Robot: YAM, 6 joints.
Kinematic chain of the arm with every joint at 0, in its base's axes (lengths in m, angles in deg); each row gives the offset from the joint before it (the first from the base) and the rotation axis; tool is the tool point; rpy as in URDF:
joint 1: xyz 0 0 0.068 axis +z
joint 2: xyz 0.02 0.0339 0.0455 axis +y
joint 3: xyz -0.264 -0.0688 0 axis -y
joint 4: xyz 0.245 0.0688 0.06 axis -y
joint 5: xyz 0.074 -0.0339 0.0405 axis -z
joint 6: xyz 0.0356 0 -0.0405 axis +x
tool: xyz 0 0 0 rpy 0 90 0
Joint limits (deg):
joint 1: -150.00..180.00
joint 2: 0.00..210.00
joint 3: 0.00..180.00
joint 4: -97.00..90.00
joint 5: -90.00..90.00
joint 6: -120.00..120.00
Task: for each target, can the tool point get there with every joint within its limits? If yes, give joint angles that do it. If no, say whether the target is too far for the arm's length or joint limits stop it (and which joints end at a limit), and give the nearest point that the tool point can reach.
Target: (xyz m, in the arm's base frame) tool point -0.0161 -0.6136 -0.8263
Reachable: no: too far | nearest point -0.0104 -0.3975 -0.3482 | short by 0.525 m
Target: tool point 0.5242 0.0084 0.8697
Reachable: no: too far | nearest point 0.3672 0.0059 0.6342 | short by 0.283 m
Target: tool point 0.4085 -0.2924 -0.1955
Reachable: yes | joints -35.27 192.65 117.08 60.27 4.58 97.43
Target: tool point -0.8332 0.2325 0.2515
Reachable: no: too far | nearest point -0.6142 0.1714 0.2144 | short by 0.230 m
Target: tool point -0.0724 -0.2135 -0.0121
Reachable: yes | joints -102.36 124.67 24.07 34.33 44.73 47.47
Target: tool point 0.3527 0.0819 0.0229
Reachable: yes | joints 12.48 126.86 46.40 40.56 -6.02 34.51
